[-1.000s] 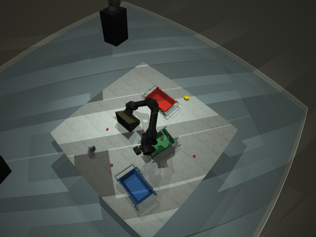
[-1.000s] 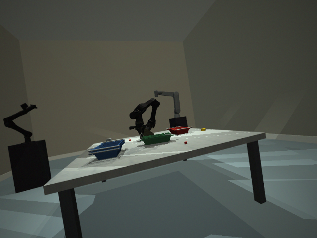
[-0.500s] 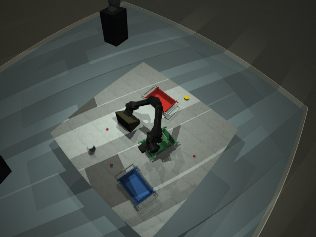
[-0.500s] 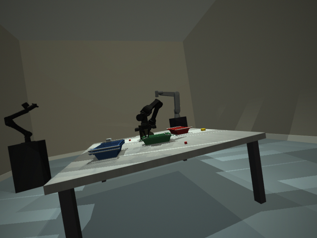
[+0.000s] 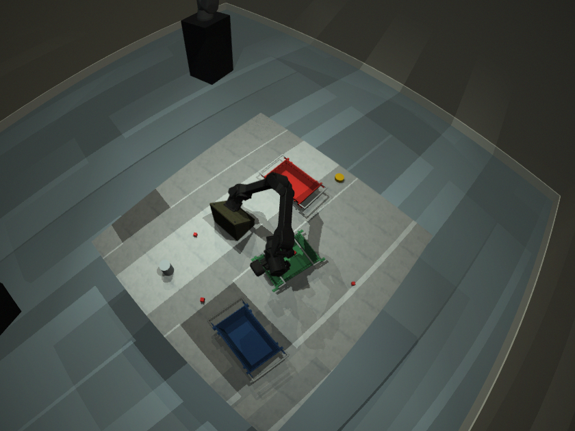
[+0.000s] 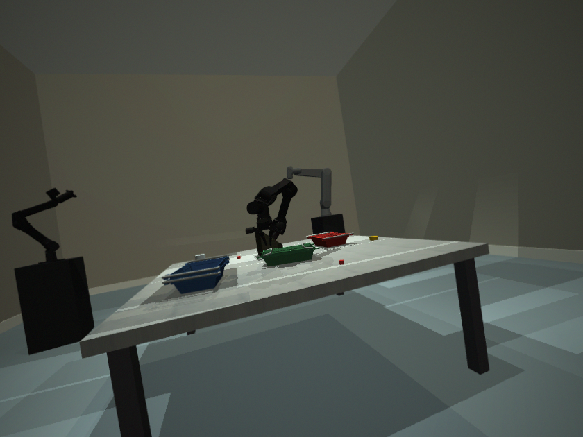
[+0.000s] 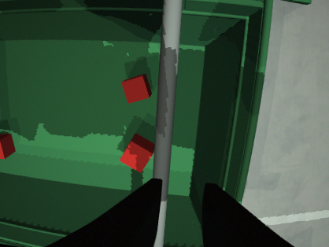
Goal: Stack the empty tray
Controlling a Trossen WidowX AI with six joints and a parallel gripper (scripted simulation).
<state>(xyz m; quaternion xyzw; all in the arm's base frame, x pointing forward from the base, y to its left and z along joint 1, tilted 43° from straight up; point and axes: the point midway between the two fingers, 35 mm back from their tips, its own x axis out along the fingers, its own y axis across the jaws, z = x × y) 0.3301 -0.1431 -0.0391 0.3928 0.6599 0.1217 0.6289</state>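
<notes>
Now: the red tray 46 cm to the left of my gripper tip, 20 cm behind it and 4 cm below it. From my gripper tip the other things lie so: yellow disc 66 cm to the left, 8 cm below, 2 cm behind; then grey cylinder 40 cm behind, 29 cm to the right, 5 cm below.
</notes>
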